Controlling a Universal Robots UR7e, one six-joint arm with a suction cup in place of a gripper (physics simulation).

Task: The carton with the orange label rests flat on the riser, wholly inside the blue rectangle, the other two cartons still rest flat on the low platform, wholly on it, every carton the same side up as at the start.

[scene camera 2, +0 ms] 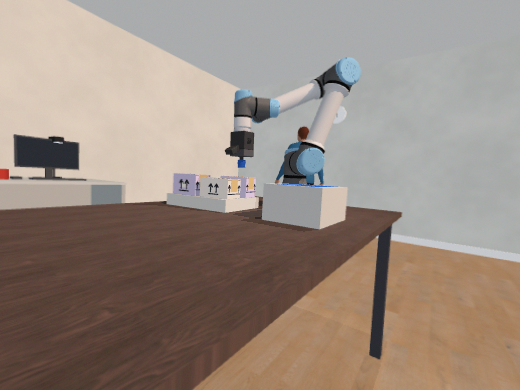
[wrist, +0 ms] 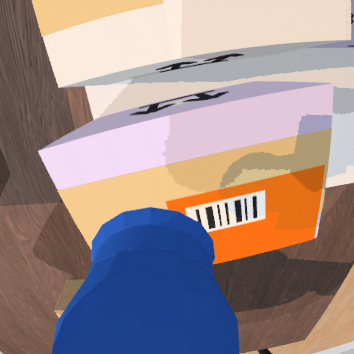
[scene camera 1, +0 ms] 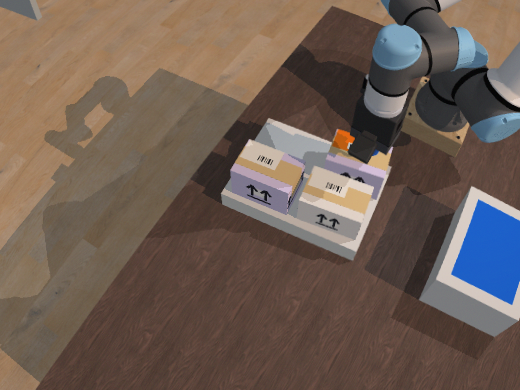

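The orange-label carton is lilac and rests flat at the back right of the low platform. A white carton stands in front of it, and another lilac carton stands at the left; both rest flat on the platform. My blue suction cup hangs a little above the orange-label carton, apart from its top, and holds nothing. The riser bears the blue rectangle.
The robot's base stands on a wooden block behind the platform, toward the right. In scene camera 2, a person shows behind the arm, and a monitor stands on a desk at the left.
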